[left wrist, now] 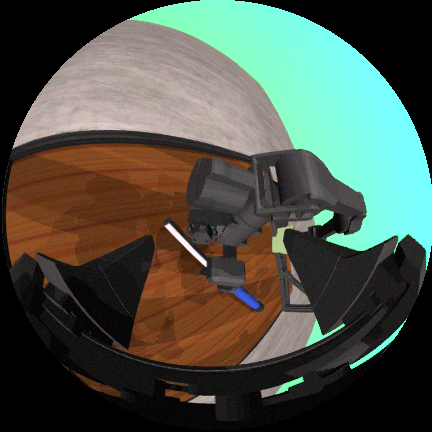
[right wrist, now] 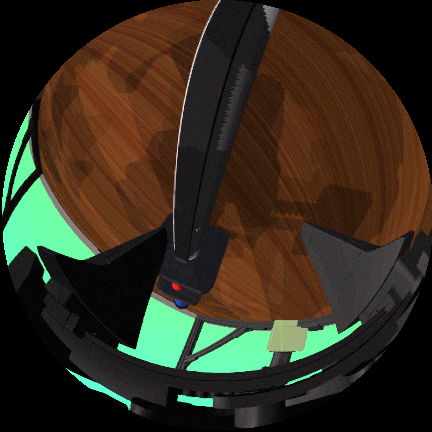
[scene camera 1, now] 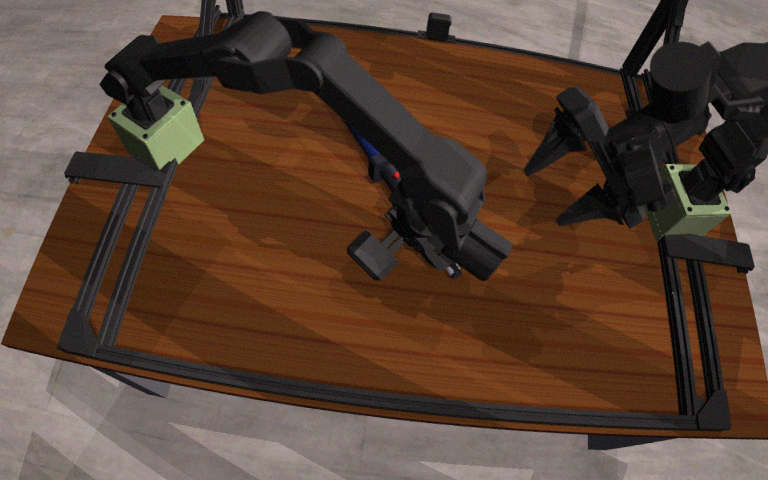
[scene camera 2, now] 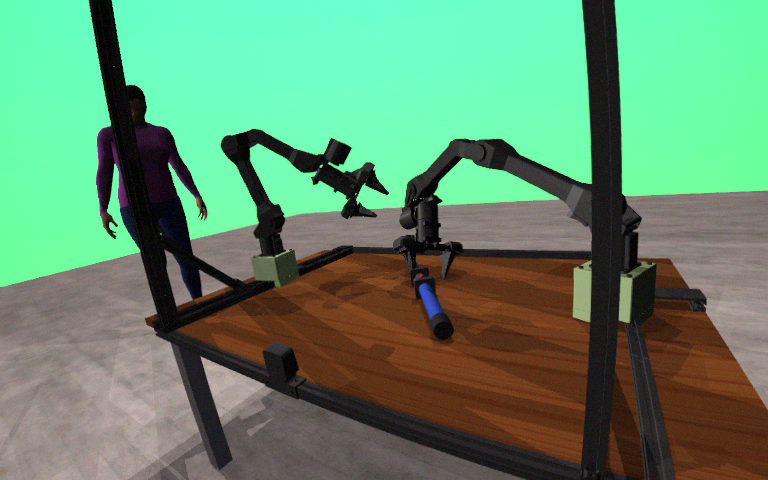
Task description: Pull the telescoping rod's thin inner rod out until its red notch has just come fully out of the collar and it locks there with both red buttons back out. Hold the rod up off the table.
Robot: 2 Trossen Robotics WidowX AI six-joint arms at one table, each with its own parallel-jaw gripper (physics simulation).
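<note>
The telescoping rod (scene camera 1: pixel 368 147) (scene camera 2: pixel 432 302) (left wrist: pixel 247 298) lies on the table, with a blue grip, a black end cap and a dark collar (right wrist: pixel 192 270) with one red button showing. A long dark and white straight section (left wrist: pixel 186 242) (right wrist: pixel 210 125) runs out from the collar. No red notch can be made out. My right gripper (scene camera 2: pixel 428 274) (right wrist: pixel 236 232) is open and points down over the rod beside the collar; the rod runs between its spread fingers, nearer one of them. In scene camera 1 the right arm hides much of this. My left gripper (scene camera 1: pixel 542 198) (scene camera 2: pixel 381 204) is open and empty, raised well away from the rod.
Dark frame rails (scene camera 1: pixel 396 399) edge the wooden table (scene camera 1: pixel 254 322). Green base blocks (scene camera 1: pixel 164 135) (scene camera 2: pixel 275 268) carry the arms. A small black box (scene camera 1: pixel 438 26) (scene camera 2: pixel 280 362) sits on a rail. Upright posts (scene camera 2: pixel 600 169) and a standing person (scene camera 2: pixel 152 152) show in scene camera 2.
</note>
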